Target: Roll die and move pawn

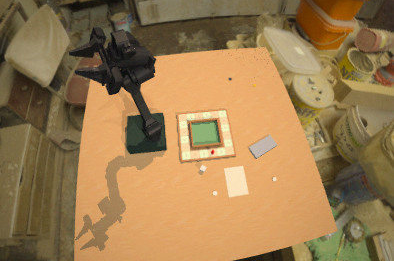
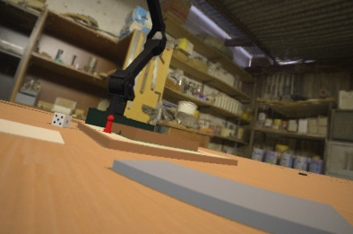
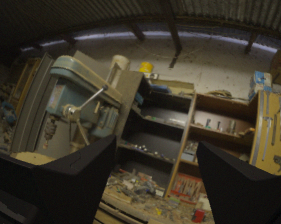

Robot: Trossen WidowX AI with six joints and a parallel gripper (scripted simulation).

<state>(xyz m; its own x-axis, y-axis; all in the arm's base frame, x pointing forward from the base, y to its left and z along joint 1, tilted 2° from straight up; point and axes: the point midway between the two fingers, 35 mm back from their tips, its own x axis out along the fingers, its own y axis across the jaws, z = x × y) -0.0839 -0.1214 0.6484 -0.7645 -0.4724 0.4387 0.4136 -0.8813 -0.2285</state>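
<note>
My gripper tip is 72 cm above the white die, 32 cm short of it and 6 cm to the left of it. From my gripper tip the other things lie so: green dice tray 72 cm below, 35 cm ahead, 14 cm to the left; then cream card 73 cm below, 48 cm ahead, 14 cm to the right; then red pawn 70 cm below, 38 cm ahead, 3 cm to the left.
</note>
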